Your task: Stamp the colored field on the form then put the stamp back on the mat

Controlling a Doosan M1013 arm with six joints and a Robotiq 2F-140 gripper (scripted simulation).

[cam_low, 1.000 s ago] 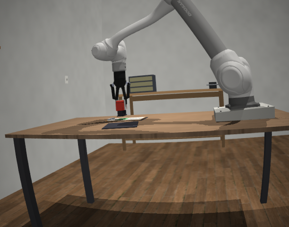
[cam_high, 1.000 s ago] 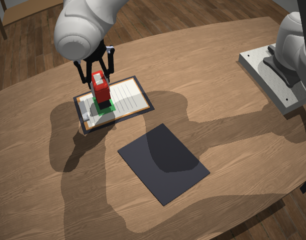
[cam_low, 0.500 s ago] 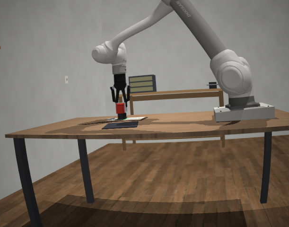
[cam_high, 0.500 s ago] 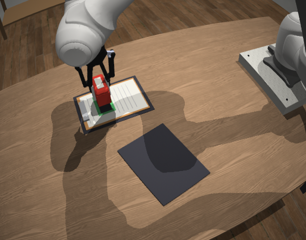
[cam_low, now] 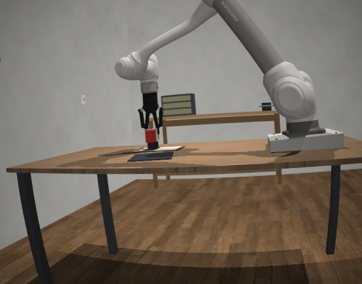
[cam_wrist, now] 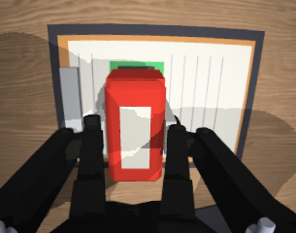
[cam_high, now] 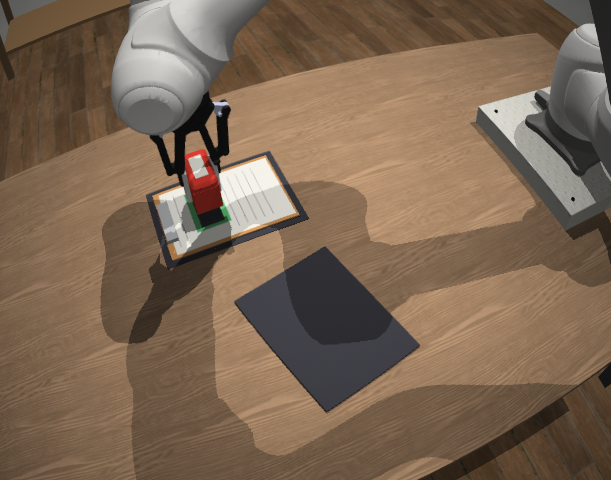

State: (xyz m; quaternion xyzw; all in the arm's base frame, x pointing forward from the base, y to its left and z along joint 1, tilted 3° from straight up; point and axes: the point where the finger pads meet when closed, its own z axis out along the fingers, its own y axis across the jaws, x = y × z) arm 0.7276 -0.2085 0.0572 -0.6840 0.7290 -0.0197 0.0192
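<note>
Now: the red stamp 20 mm below my hand. From my hand the other things lie so: mat 300 mm to the left, 70 mm below, 70 mm behind; clipboard 70 mm below, 10 mm to the left, 10 mm behind.
</note>
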